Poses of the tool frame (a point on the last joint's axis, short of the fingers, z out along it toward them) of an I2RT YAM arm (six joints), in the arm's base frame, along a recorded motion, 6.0 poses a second.
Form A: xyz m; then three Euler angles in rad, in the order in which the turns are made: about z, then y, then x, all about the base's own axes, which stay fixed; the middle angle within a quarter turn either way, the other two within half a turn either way.
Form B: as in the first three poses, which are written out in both.
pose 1, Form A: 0.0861 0.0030 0.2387 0.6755 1.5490 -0.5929
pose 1, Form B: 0.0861 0.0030 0.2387 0.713 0.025 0.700 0.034
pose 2, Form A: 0.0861 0.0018 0.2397 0.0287 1.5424 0.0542
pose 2, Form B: 0.0861 0.0018 0.2397 0.716 0.029 0.696 0.029
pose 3, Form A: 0.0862 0.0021 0.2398 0.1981 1.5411 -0.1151
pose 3, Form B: 0.0862 0.0021 0.2398 0.717 0.028 0.696 0.031
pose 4, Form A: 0.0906 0.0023 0.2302 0.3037 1.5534 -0.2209
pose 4, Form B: 0.0906 0.0023 0.2302 0.712 0.028 0.701 0.031
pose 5, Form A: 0.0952 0.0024 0.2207 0.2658 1.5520 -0.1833
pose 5, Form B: 0.0952 0.0024 0.2207 0.713 0.028 0.700 0.031
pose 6, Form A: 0.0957 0.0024 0.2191 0.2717 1.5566 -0.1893
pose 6, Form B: 0.0957 0.0024 0.2191 0.711 0.028 0.702 0.030
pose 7, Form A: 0.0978 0.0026 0.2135 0.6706 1.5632 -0.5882
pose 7, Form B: 0.0978 0.0026 0.2135 0.709 0.028 0.704 0.031
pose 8, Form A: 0.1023 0.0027 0.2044 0.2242 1.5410 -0.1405
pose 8, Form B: 0.1023 0.0027 0.2044 0.717 0.028 0.696 0.031
